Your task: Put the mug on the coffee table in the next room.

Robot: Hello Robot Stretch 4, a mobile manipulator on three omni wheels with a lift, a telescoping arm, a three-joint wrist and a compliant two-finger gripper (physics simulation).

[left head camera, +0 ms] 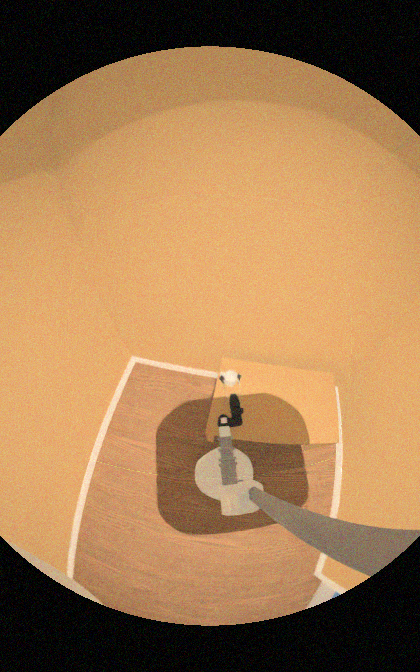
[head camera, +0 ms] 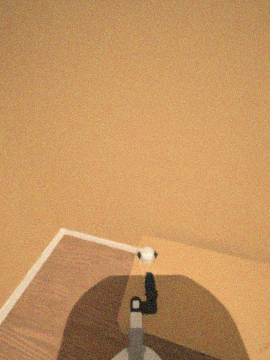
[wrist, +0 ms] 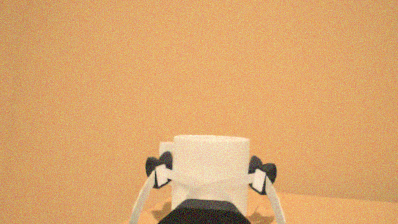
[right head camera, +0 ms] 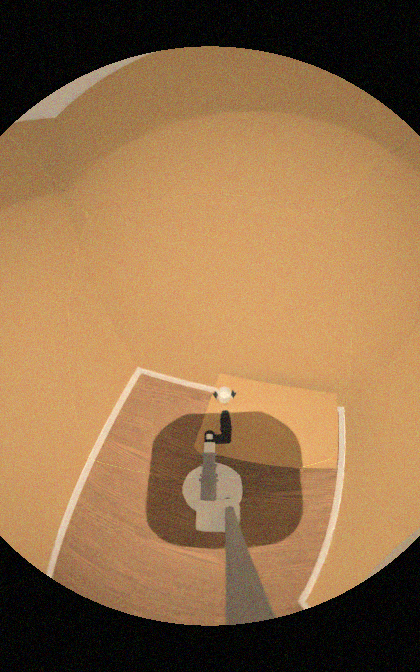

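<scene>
The white mug (head camera: pixel 147 254) (left head camera: pixel 230 377) (right head camera: pixel 224 394) (wrist: pixel 210 155) is upright between the two dark fingertips of my gripper (head camera: pixel 147 256) (left head camera: pixel 230 379) (right head camera: pixel 224 395) (wrist: pixel 209 165), which is shut on it. Its handle shows at the left in the wrist view. A tan rectangular table top (head camera: pixel 200 262) (left head camera: pixel 320 410) (right head camera: pixel 315 430) (wrist: pixel 325 210) lies under the mug, which is over its far left corner area. Finger shadows fall on the top in the wrist view. The mug's base is hidden by the gripper body, and I cannot tell whether it touches the top.
An orange wall (head camera: pixel 135 125) (left head camera: pixel 210 250) (right head camera: pixel 210 250) (wrist: pixel 200 65) stands close behind the table. Wooden floor (head camera: pixel 75 270) (left head camera: pixel 130 415) (right head camera: pixel 125 430) lies to the left, edged by a white baseboard (head camera: pixel 30 277) (left head camera: pixel 92 462) (right head camera: pixel 82 475). My base's dark shadow falls across floor and table.
</scene>
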